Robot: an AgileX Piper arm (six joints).
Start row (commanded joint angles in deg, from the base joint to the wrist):
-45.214, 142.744, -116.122, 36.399, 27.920, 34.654
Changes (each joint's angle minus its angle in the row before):
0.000, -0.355, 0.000, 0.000, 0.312, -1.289
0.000, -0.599, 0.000, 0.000, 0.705, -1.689
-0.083, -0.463, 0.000, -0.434, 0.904, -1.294
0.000, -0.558, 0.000, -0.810, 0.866, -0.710
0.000, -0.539, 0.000, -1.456, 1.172, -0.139
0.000, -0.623, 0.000, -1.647, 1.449, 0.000
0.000, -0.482, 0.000, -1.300, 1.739, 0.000
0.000, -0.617, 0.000, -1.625, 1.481, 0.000
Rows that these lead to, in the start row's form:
-45.214, 142.389, -116.122, 36.399, 28.232, 33.365
-45.214, 141.790, -116.122, 36.399, 28.937, 31.676
-45.297, 141.327, -116.122, 35.965, 29.841, 30.382
-45.297, 140.769, -116.122, 35.155, 30.707, 29.672
-45.297, 140.230, -116.122, 33.699, 31.879, 29.533
-45.297, 139.607, -116.122, 32.052, 33.328, 29.533
-45.297, 139.125, -116.122, 30.752, 35.067, 29.533
-45.297, 138.508, -116.122, 29.127, 36.548, 29.533

